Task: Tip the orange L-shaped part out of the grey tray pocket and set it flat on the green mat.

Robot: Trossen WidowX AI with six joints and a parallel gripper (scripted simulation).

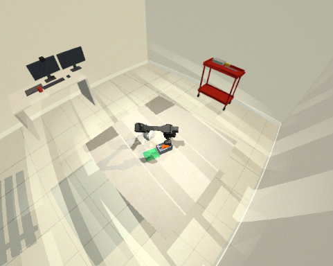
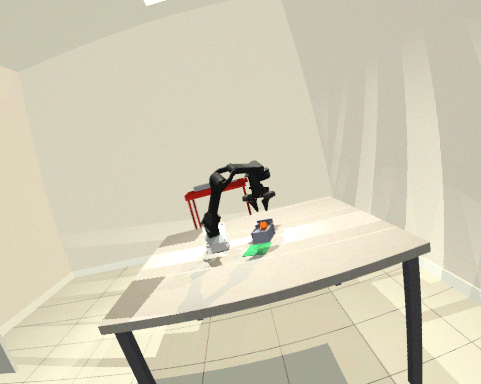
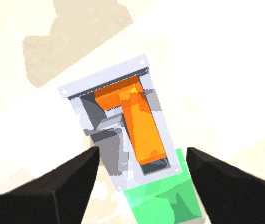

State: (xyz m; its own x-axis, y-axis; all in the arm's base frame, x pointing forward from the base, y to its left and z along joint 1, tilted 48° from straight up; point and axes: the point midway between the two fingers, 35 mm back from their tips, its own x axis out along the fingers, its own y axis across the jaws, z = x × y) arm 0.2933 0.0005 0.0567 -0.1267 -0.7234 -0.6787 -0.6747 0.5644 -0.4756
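My gripper tip is 11 cm above the orange L-shaped part, 1 cm to the right of it and 1 cm past it. The rest, counted from my gripper tip: green mat (16 cm below, 14 cm to the right, 9 cm behind).
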